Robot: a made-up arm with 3 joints. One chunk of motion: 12 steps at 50 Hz.
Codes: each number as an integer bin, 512 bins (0 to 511) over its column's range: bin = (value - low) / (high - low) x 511, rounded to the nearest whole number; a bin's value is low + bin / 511 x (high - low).
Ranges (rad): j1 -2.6..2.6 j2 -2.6..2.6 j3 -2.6..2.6
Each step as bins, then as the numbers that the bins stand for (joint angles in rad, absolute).
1 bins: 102 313 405
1 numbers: -1.5620 0.5851 1.5213
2 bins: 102 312 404
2 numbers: -1.5620 0.5750 1.5112
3 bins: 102 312 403
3 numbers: -1.5620 0.5750 1.5010
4 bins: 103 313 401
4 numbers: -1.5519 0.5851 1.4806
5 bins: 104 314 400
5 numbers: -1.5417 0.5953 1.4705
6 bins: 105 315 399
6 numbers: -1.5315 0.6055 1.4603
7 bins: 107 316 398
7 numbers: -1.5112 0.6157 1.4501
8 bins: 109 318 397
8 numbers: -1.4908 0.6360 1.4399
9 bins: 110 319 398
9 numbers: -1.4806 0.6462 1.4501
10 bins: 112 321 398
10 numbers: -1.4603 0.6665 1.4501
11 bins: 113 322 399
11 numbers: -1.4501 0.6767 1.4603
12 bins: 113 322 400
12 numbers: -1.4501 0.6767 1.4705
